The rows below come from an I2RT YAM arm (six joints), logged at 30 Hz.
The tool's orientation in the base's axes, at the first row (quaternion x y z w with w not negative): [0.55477 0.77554 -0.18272 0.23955]
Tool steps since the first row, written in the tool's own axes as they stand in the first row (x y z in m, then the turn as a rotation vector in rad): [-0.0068 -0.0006 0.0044 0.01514 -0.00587 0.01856]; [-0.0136 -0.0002 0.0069 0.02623 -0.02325 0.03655]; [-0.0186 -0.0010 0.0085 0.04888 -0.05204 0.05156]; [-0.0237 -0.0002 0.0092 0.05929 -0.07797 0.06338]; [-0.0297 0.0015 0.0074 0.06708 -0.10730 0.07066]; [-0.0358 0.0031 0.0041 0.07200 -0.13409 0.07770]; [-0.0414 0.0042 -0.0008 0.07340 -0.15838 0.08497]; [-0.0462 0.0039 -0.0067 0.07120 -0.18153 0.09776]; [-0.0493 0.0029 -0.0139 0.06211 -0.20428 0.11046]
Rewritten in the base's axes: [0.0020 -0.0079 0.0003 -0.00651 -0.00036 -0.02378]; [0.0046 -0.0144 0.0022 -0.02295 -0.00719 -0.04457]; [0.0055 -0.0194 0.0037 -0.05381 -0.00707 -0.06935]; [0.0078 -0.0234 0.0061 -0.07921 -0.01375 -0.08455]; [0.0107 -0.0265 0.0110 -0.10789 -0.02105 -0.09447]; [0.0133 -0.0289 0.0171 -0.13342 -0.02962 -0.10258]; [0.0150 -0.0302 0.0244 -0.15560 -0.04025 -0.10891]; [0.0150 -0.0308 0.0319 -0.17479 -0.05633 -0.11770]; [0.0137 -0.0296 0.0396 -0.19177 -0.07755 -0.12248]
